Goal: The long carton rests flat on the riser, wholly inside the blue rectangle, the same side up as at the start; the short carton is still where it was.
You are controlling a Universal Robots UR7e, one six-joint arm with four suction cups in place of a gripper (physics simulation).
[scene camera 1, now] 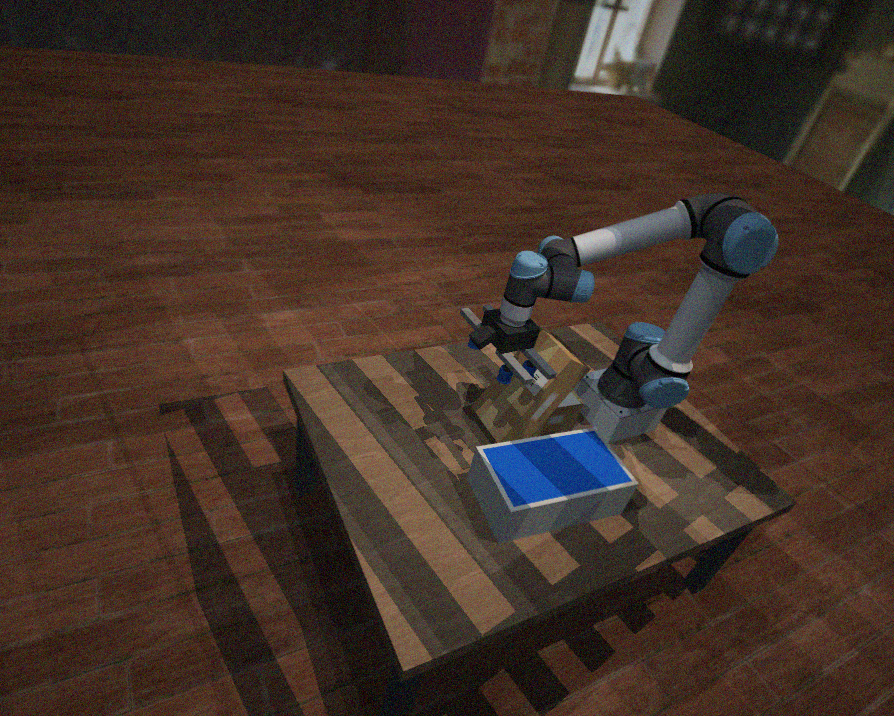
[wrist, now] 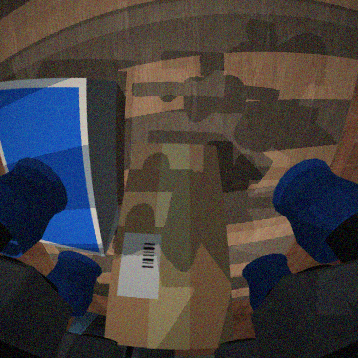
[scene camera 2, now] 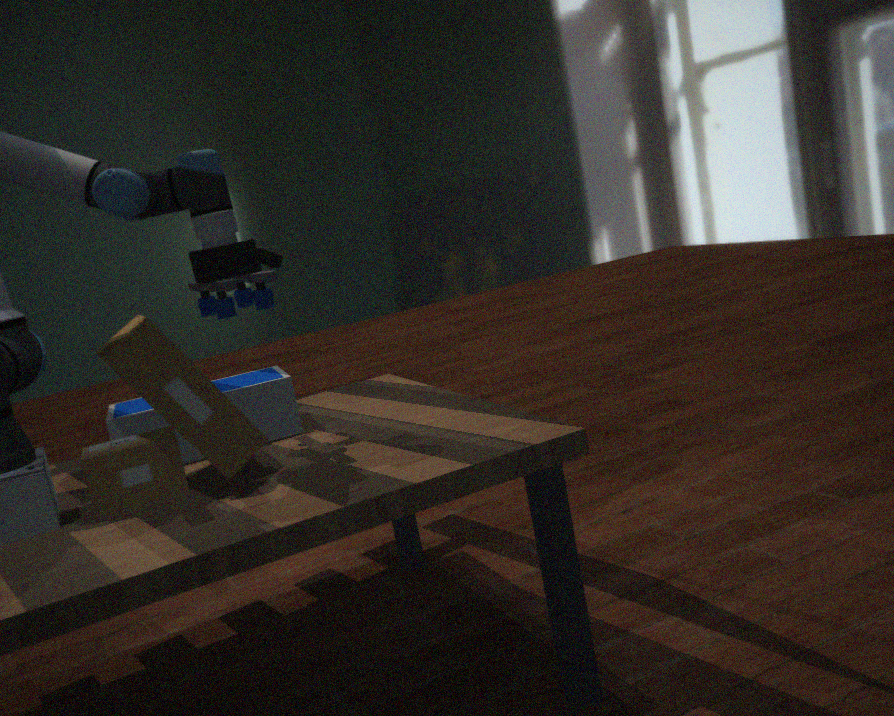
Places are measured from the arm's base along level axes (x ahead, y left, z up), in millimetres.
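Pixels of known places: hand, tool point: (scene camera 1: 500, 359) (wrist: 168, 241) (scene camera 2: 237, 311); arm's base, link origin: (scene camera 1: 622, 391).
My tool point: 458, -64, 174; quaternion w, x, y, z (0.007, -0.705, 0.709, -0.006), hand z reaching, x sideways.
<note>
For each thing: its top centre in the pictures, then the offset to it from my tool point, as dx, dy, dz. Level surfaces: height alone.
- short carton, top centre: (scene camera 2: 128, 442) (scene camera 1: 552, 394) -236, +1, -182
- riser, top centre: (wrist: 44, 184) (scene camera 2: 198, 390) (scene camera 1: 557, 465) -61, +241, -162
- blue rectangle, top centre: (wrist: 44, 184) (scene camera 2: 198, 390) (scene camera 1: 557, 465) -61, +241, -162
- table, surface height: dz -282
The long carton (scene camera 1: 553, 393) (scene camera 2: 173, 372) (wrist: 172, 320) is tilted steeply: its low end is at the table and its raised end points toward the arm's base. It appears to lean on the short carton (scene camera 2: 141, 493), which stands on the table and is largely hidden in scene camera 1. The riser (scene camera 1: 570, 514) (scene camera 2: 274, 414) (wrist: 106, 150) stands beside them; the blue rectangle (scene camera 1: 555, 468) (scene camera 2: 255, 378) (wrist: 42, 125) on its top carries no carton. My suction gripper (scene camera 1: 502, 359) (scene camera 2: 235, 301) (wrist: 172, 240) is open, cups apart from and above the long carton.
The arm's base (scene camera 1: 630, 421) (scene camera 2: 26, 495) stands on the table (scene camera 1: 417, 589) (scene camera 2: 417, 466) close to the cartons. The riser is on the left in the wrist view. The table's edge (scene camera 2: 358, 513) runs in front of the cartons in scene camera 2.
</note>
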